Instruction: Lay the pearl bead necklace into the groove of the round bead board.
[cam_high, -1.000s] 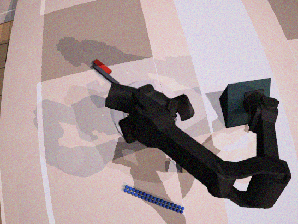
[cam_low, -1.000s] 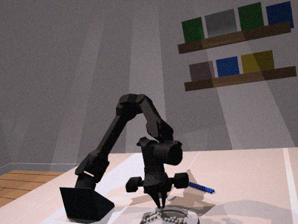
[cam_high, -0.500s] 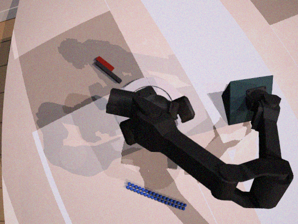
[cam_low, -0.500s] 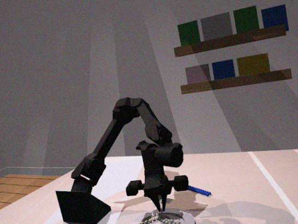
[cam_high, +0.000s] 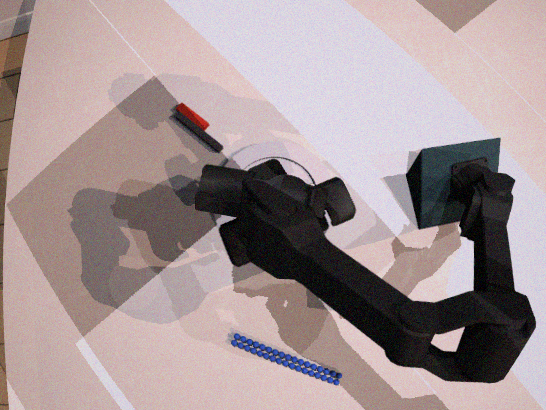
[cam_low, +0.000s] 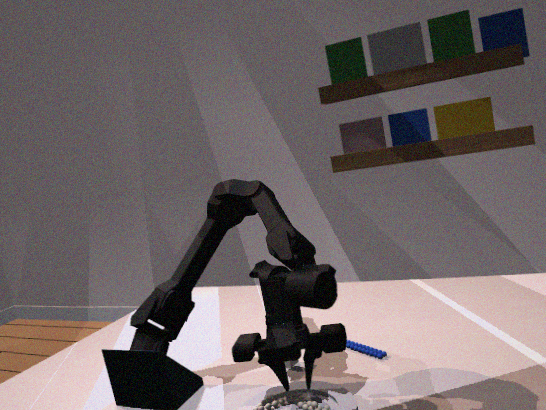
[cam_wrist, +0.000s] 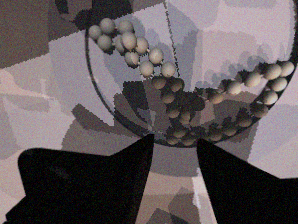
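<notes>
My gripper tip is now 6 cm to the left of the round bead board, 1 cm short of it and 1 cm above it. Round my gripper tip: small beige cube: 12 cm to the left, 7 cm behind; then grey block: 23 cm to the right, 12 cm ahead, 1 cm below.
</notes>
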